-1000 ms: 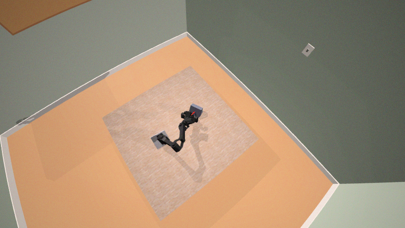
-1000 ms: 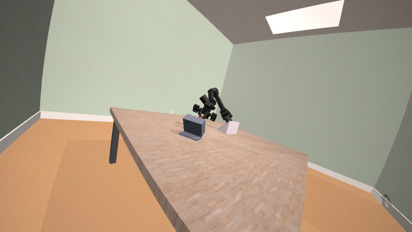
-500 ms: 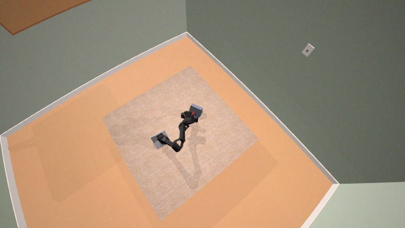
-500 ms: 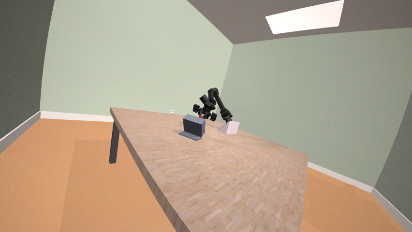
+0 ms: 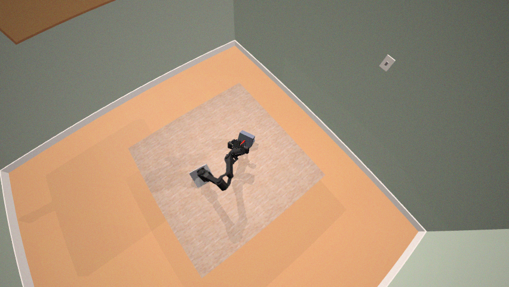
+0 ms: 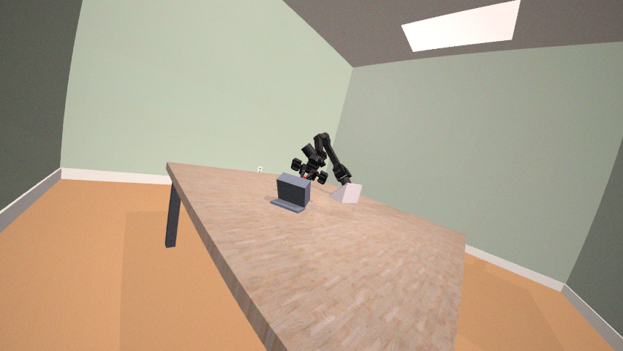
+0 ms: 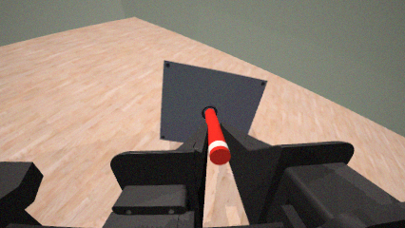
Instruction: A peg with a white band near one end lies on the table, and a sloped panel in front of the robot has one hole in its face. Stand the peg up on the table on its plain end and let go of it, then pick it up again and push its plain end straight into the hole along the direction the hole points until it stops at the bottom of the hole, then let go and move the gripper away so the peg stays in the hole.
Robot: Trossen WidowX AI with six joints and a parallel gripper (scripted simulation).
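The panel lies 50 mm ahead of my gripper tip, 30 mm to the left of it and 40 mm below it. Also, from my gripper tip: flat foot plate: 70 mm ahead, 40 mm to the left, 110 mm below; peg: 10 mm behind, 10 mm to the right, 10 mm above.
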